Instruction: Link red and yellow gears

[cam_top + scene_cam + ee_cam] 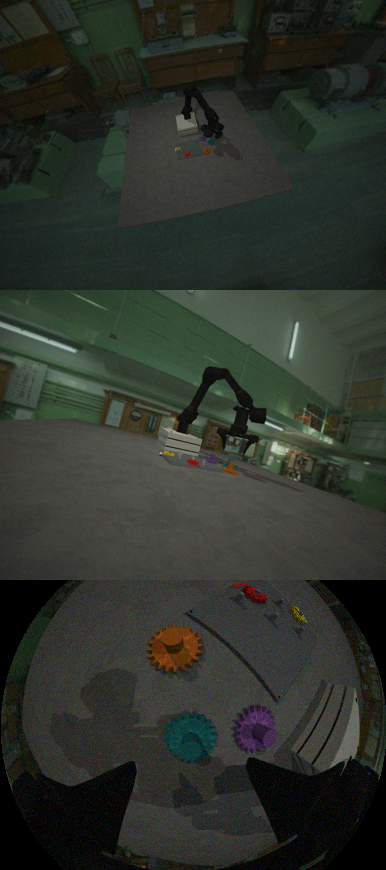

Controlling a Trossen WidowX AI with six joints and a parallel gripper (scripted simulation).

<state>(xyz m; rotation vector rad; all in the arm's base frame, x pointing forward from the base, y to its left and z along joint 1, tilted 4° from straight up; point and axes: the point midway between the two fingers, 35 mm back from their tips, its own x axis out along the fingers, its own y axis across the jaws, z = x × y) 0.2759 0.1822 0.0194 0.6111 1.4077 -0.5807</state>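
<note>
Now: the teal gear 5 cm below my gripper tip. From my gripper tip the other things lie so: purple gear (7 cm to the right, 6 cm behind, 5 cm below); then red gear (23 cm to the right, 9 cm ahead, 5 cm below); then orange gear (9 cm ahead, 6 cm to the right, 5 cm below).
</note>
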